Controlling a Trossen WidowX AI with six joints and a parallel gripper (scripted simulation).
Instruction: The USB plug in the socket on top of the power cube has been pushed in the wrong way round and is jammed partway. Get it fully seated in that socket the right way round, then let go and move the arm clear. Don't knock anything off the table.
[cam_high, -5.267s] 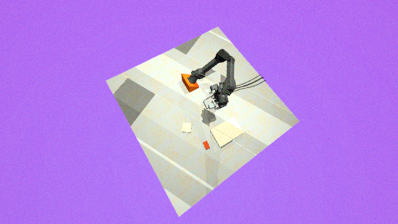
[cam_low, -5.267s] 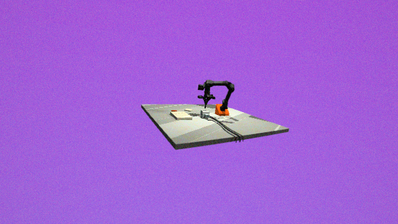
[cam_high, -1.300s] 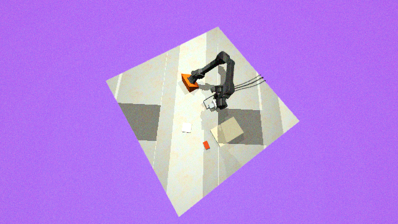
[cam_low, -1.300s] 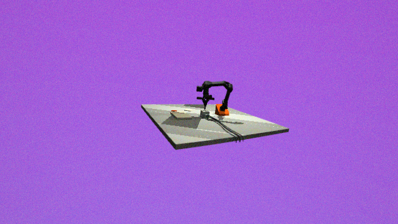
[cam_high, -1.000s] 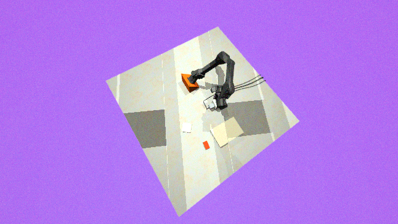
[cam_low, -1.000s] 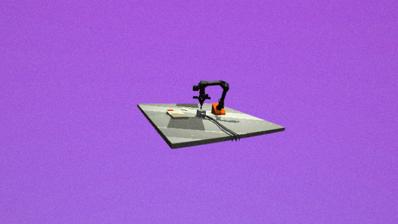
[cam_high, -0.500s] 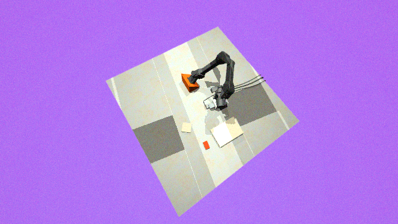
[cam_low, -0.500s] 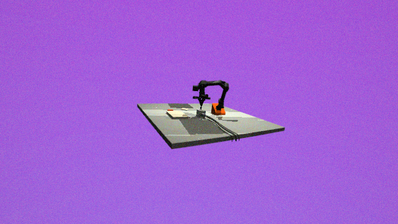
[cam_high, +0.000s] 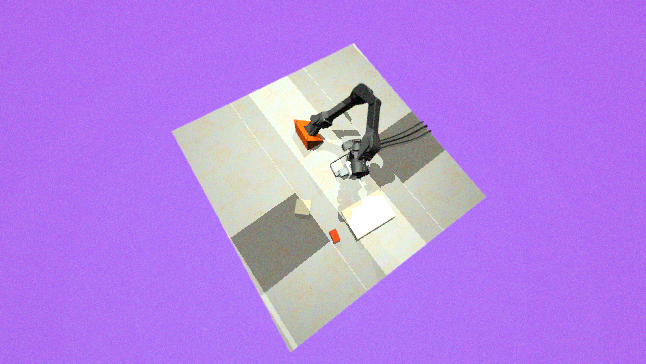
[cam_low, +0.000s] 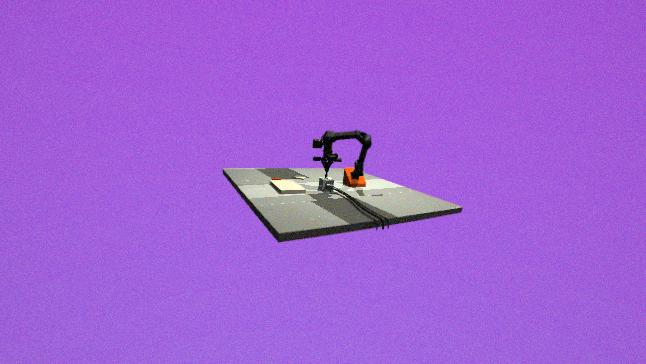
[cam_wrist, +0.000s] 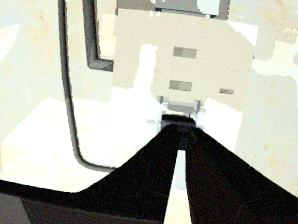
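Right now my gripper tip is 20 mm above the black USB plug. Round my gripper tip: small cream tile 70 mm ahead, 330 mm to the right, 110 mm below; then grey socket 50 mm below; then flat tan board 260 mm ahead, 30 mm to the right, 100 mm below.
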